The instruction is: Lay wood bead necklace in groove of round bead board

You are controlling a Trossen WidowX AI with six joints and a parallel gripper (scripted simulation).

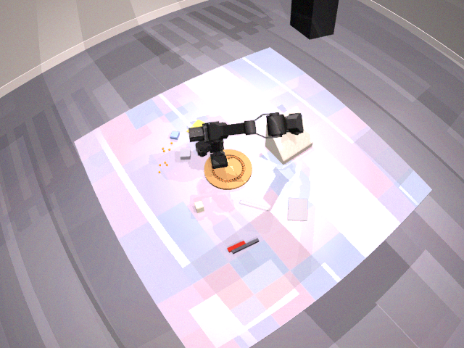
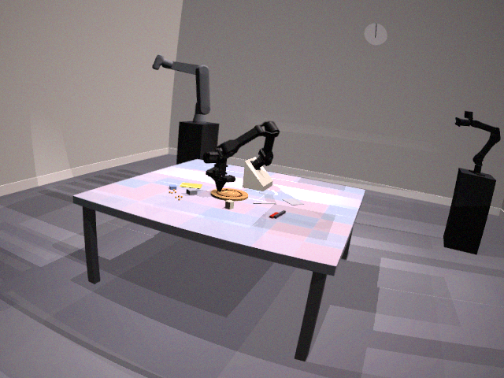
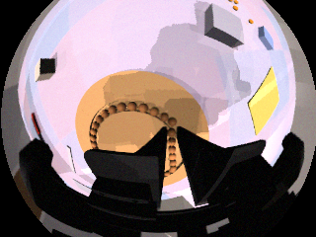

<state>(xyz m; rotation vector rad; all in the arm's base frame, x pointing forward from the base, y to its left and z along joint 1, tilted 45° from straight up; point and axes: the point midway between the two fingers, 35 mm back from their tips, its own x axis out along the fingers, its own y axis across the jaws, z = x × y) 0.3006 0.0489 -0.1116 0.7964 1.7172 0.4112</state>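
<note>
Right now the round bead board is 2 cm behind my gripper tip, 6 cm to the left of it and 1 cm below it. The rest, counted from my gripper tip: cream cube: 17 cm ahead, 17 cm to the left; white block: 11 cm ahead, 10 cm to the right; yellow sheet: 2 cm behind, 20 cm to the right, 1 cm below.
</note>
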